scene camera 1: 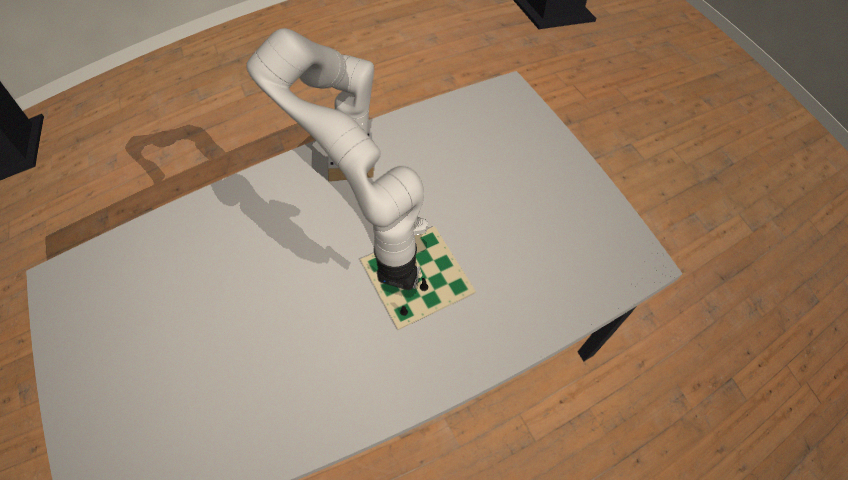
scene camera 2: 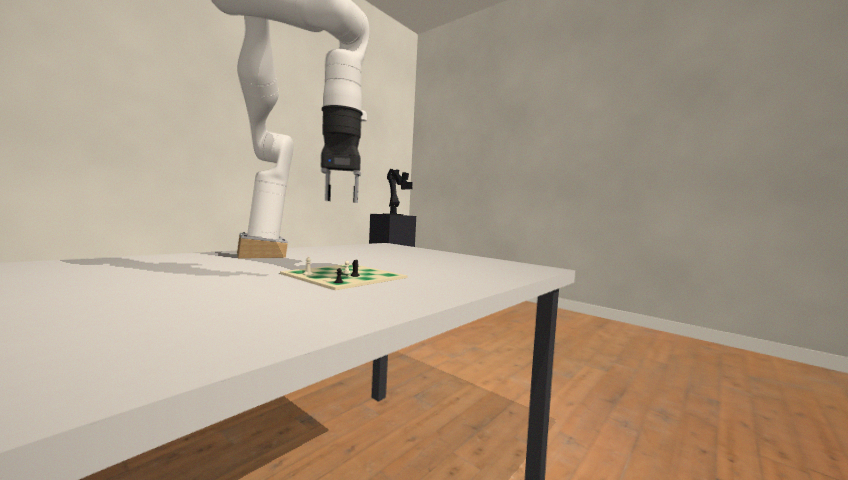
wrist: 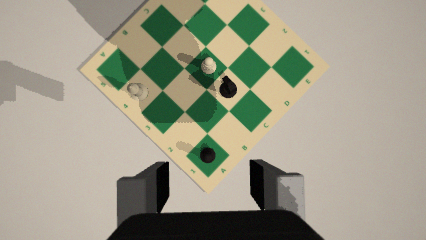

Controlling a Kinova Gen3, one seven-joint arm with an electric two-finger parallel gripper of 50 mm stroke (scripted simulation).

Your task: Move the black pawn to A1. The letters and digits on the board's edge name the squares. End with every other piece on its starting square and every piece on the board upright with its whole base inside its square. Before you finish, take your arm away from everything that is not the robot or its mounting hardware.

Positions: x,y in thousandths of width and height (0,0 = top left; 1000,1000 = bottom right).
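Gripper (scene camera 2: 403,420), visible. Scene camera 1 too: the gripper (scene camera 1: 475,584). Wrist view: the gripper (wrist: 492,744). Chessboard (scene camera 1: 528,593), visible. Scene camera 2 as well: the chessboard (scene camera 2: 381,576). Wrist view: the chessboard (wrist: 640,281).
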